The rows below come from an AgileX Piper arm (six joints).
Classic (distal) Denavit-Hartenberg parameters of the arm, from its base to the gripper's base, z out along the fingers. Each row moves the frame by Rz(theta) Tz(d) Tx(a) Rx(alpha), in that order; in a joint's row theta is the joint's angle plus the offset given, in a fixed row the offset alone. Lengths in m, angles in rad.
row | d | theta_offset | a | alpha
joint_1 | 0.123 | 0 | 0 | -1.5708
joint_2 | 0 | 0.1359 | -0.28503 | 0
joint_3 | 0 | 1.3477 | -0.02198 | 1.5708
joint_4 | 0.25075 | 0 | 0 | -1.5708
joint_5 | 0 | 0 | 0 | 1.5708
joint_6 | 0.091 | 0 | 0 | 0
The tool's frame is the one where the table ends.
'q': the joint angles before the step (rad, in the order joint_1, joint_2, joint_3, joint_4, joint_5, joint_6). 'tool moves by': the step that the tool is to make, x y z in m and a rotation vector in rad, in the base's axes. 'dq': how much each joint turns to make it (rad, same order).
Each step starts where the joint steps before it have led.
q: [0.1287, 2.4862, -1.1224, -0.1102, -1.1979, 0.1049]
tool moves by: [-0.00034, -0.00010, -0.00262, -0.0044, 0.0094, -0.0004]
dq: [0.0000, 0.0052, -0.0009, 0.0005, 0.0059, -0.0027]
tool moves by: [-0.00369, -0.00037, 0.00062, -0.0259, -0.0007, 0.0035]
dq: [0.0000, -0.0083, 0.0189, -0.0009, -0.0053, -0.0263]
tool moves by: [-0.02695, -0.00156, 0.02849, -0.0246, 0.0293, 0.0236]
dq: [0.0000, -0.1402, 0.1574, -0.0236, 0.0166, -0.0125]
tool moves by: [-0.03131, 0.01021, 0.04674, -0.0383, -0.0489, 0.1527]
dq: [0.0038, -0.1923, 0.1488, -0.1550, 0.0000, -0.0009]
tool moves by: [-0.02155, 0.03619, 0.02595, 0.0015, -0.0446, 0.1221]
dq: [0.1043, -0.1000, 0.0541, -0.0190, 0.0019, 0.0000]
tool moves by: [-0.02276, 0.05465, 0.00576, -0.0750, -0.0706, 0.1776]
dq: [0.1621, -0.0162, 0.0000, -0.0118, -0.0008, -0.0933]
